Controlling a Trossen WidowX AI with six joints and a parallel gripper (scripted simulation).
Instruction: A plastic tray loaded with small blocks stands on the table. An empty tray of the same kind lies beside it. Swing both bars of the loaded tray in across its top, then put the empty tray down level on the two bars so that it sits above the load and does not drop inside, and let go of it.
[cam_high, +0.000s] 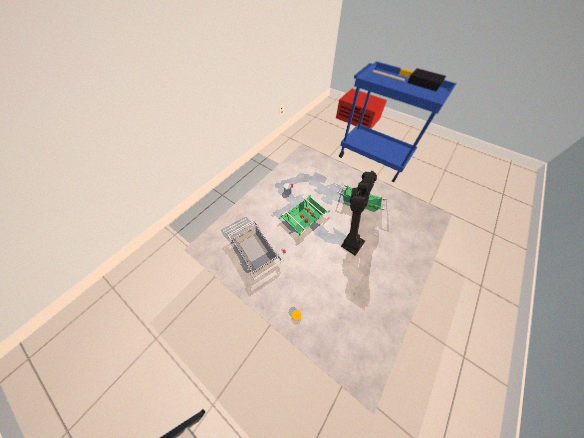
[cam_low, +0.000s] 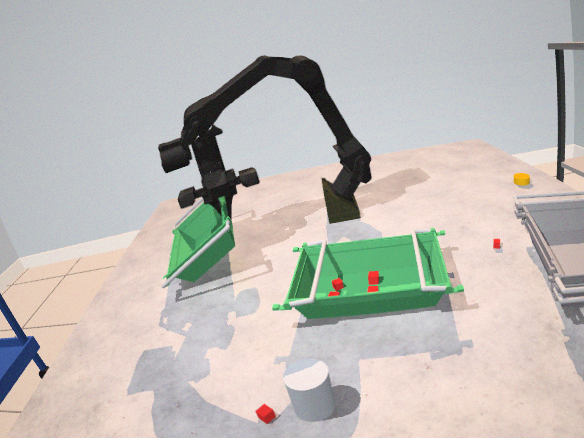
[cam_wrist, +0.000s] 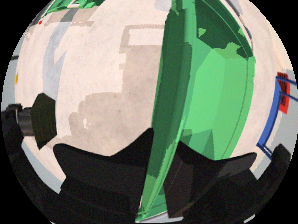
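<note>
The green tray is 8 cm to the right of my gripper tip. Also, from my gripper tip: disc 5 cm ahead, 80 cm to the left, 7 cm below.
</note>
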